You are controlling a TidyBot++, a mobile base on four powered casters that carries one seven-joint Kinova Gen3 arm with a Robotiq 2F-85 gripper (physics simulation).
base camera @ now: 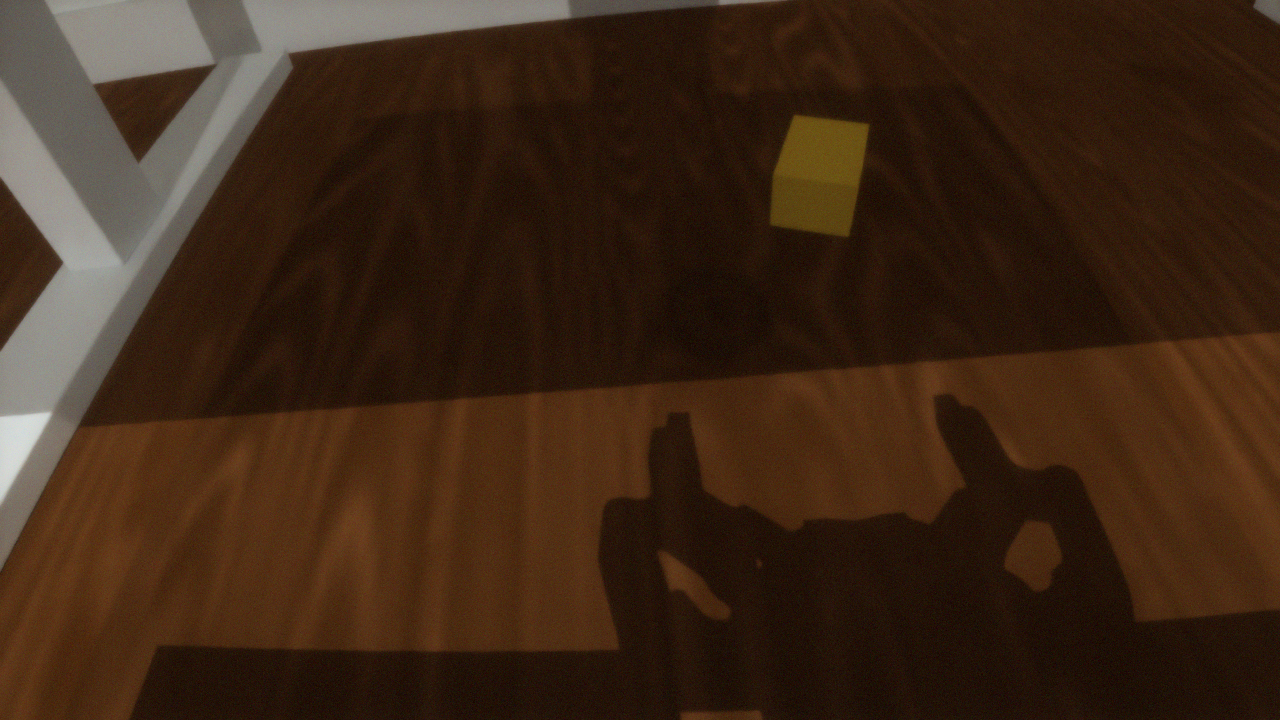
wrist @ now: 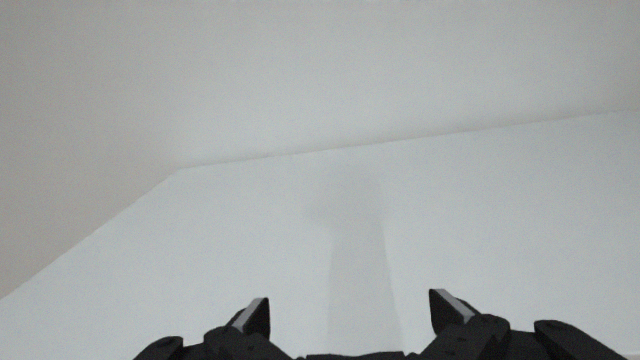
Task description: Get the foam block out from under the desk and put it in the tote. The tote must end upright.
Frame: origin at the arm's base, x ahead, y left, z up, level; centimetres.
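Seen in the pictures: gripper, fingertip midpoint: (wrist: 348, 311).
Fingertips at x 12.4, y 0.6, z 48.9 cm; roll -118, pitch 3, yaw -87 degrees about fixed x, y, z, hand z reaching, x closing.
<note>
A point is followed by its place in that frame.
The yellow foam block (base camera: 819, 174) {z -35.1, x 55.1, y -10.1 cm} lies on the dark wood floor in the desk's shadow, right of centre in the upper part of the base view. The desk's white leg and foot (base camera: 53, 326) stand to its left, well apart from it. In the wrist view a broad pale surface, which looks like the desk top (wrist: 200, 250) {z 32.4, x 42.0, y 28.8 cm}, fills the lower part. My gripper (wrist: 348, 311) {z 48.9, x 12.4, y 0.6 cm} is open with nothing between its fingers, over that surface. The foam block does not show in the wrist view, and the tote does not show in either view.
A white baseboard (base camera: 429, 19) {z -37.9, x 96.8, y 28.1 cm} runs along the back of the floor. Behind the pale surface is a plain wall (wrist: 320, 65) {z 60.0, x 99.8, y 6.0 cm}. A shadow shaped like an open gripper (base camera: 859, 573) falls on the floor in front of the desk's shadow. A white piece shows at the top right corner of the base view.
</note>
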